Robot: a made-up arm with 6 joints.
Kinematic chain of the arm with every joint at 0, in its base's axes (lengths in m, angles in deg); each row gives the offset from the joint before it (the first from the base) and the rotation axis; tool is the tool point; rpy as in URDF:
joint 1: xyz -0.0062 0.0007 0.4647 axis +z
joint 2: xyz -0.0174 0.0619 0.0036 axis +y
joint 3: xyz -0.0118 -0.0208 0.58 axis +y
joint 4: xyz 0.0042 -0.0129 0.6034 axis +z
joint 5: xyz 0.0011 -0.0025 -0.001 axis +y
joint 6: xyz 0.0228 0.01 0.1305 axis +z
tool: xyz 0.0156 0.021 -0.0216 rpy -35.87 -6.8 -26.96
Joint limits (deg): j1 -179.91..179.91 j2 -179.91..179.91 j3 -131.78..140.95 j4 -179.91..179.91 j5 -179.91..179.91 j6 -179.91..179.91
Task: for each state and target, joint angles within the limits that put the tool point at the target. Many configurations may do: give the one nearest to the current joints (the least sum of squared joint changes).
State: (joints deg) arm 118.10 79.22 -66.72 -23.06 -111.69 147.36
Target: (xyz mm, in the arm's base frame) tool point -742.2 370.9 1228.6
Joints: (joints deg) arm 147.78 67.99 -29.72 -29.37 -87.27 148.08
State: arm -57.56 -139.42 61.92 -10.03 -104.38 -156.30
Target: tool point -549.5 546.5 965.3
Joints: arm -43.28 -97.02 90.03 -7.70 -101.81 -155.82
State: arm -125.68 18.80 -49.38 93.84 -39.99 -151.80
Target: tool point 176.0 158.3 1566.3
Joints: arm -142.71 22.14 -62.01 94.57 -34.60 -150.92
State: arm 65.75 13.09 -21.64 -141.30 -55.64 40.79
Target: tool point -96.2 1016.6 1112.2
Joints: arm 91.53 46.98 13.30 -140.62 -70.66 44.39
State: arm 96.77 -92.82 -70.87 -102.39 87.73 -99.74
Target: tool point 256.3 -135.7 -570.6
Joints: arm 135.41 -138.52 -50.09 -95.84 67.72 -101.19
